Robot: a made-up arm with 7 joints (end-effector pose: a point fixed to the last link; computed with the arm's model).
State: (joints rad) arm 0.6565 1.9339 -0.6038 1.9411 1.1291 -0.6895 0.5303
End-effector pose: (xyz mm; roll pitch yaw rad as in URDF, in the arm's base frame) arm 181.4 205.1 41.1 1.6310 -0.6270 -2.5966
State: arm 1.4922 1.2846 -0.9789 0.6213 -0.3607 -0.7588 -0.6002
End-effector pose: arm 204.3 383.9 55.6 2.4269 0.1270 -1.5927
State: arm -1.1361 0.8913 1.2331 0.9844 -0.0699 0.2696 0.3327
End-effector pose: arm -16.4 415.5 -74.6 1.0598 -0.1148 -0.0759
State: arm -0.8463 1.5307 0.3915 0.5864 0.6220 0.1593 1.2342
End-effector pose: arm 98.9 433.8 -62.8 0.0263 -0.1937 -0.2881
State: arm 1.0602 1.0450 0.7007 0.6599 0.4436 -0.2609 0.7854
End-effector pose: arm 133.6 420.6 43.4 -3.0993 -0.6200 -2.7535
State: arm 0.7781 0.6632 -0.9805 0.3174 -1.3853 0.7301 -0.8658
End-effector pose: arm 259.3 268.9 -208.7 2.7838 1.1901 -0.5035
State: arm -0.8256 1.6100 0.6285 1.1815 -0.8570 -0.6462 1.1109
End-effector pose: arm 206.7 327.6 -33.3 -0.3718 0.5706 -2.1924
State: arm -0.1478 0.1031 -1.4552 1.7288 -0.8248 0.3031 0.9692
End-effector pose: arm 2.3 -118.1 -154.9 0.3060 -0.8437 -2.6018
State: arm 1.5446 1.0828 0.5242 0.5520 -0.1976 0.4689 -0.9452
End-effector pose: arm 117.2 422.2 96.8 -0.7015 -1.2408 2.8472
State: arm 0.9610 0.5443 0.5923 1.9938 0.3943 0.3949 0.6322
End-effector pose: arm 100.9 218.0 132.6 2.7652 -0.3940 -2.8876
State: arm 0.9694 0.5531 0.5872 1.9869 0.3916 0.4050 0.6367
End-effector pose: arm 100.6 218.4 134.2 2.7579 -0.4026 -2.8829
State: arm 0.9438 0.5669 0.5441 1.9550 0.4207 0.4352 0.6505
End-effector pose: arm 113.5 216.9 133.2 2.7117 -0.4911 -2.9192
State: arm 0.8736 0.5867 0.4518 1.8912 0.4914 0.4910 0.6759
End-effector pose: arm 143.7 212.5 124.7 2.6316 -0.6932 -3.0042
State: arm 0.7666 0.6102 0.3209 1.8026 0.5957 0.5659 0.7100
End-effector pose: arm 185.1 204.5 100.7 2.5755 -0.9989 3.1389
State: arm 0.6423 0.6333 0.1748 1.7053 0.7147 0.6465 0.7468
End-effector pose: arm 224.4 194.3 58.5 2.7886 -1.3438 2.7482
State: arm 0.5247 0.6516 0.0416 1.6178 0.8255 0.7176 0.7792
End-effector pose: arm 249.3 184.7 7.7 -1.6545 -1.3800 0.7736
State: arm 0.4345 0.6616 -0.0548 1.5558 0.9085 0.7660 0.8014
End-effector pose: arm 258.6 177.5 -35.4 -1.3457 -1.1478 0.3783
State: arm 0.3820 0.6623 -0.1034 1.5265 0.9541 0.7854 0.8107
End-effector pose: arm 259.7 173.2 -60.0 -1.3234 -1.0190 0.3132
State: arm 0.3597 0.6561 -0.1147 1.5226 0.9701 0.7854 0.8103
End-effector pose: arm 259.0 170.8 -68.5 -1.3365 -0.9818 0.3122
